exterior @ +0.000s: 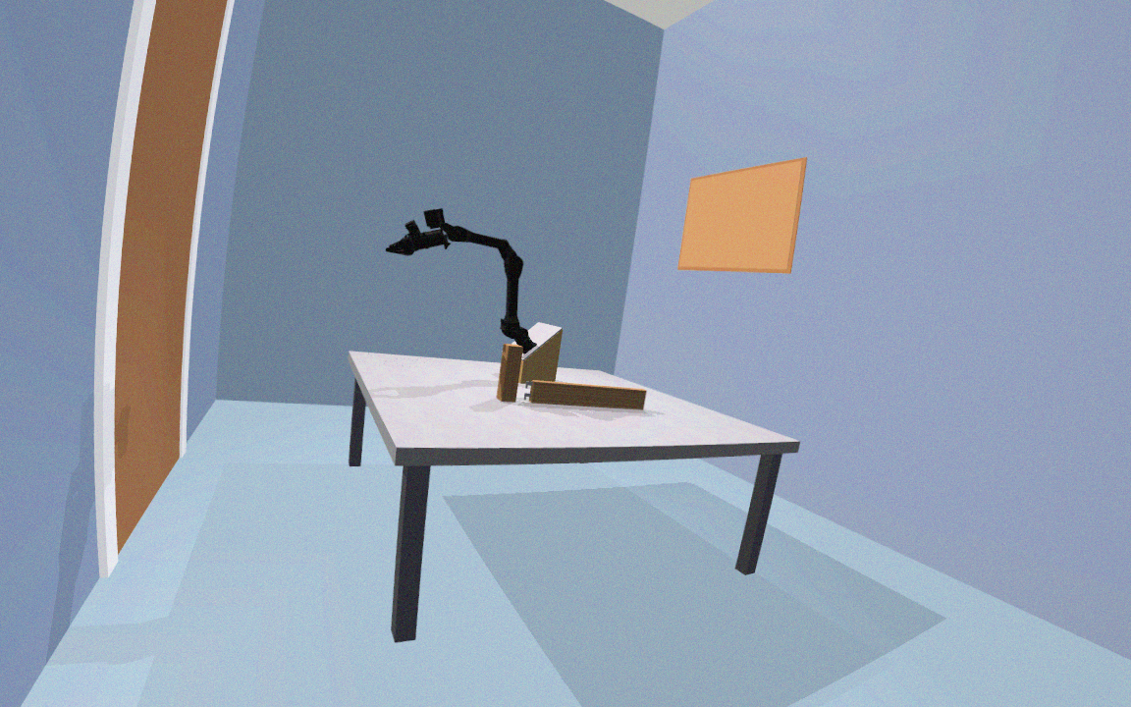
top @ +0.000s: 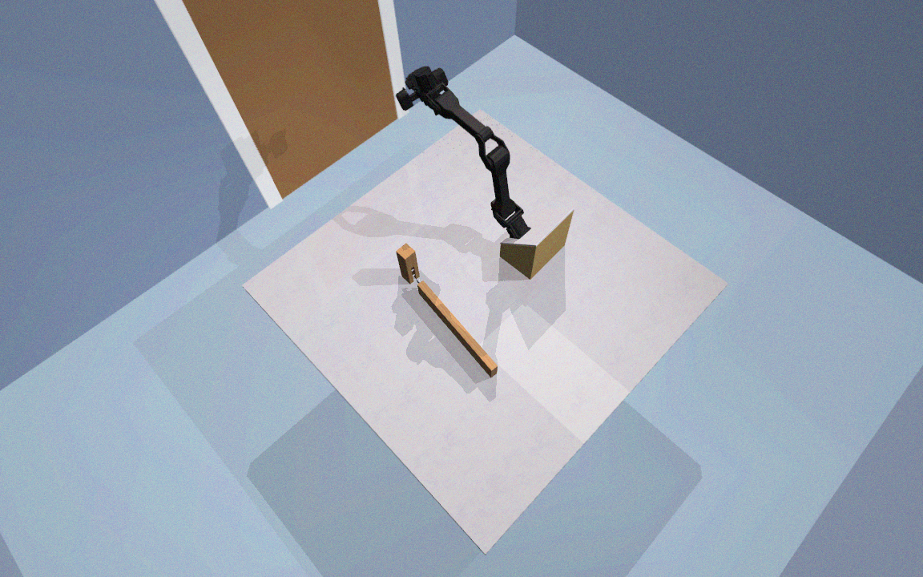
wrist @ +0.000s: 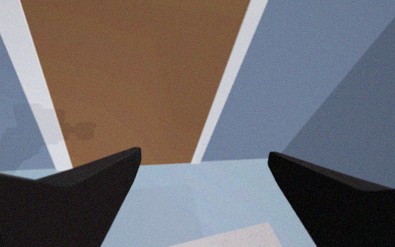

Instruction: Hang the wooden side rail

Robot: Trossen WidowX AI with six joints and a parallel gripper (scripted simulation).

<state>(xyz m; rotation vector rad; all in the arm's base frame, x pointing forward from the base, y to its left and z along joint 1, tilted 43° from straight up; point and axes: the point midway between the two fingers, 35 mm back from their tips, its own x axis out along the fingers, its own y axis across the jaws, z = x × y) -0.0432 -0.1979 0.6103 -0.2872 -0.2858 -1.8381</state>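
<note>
Now: gripper tip 410 mm short of the headboard post, 370 mm to the right of it and 360 mm above it.
</note>
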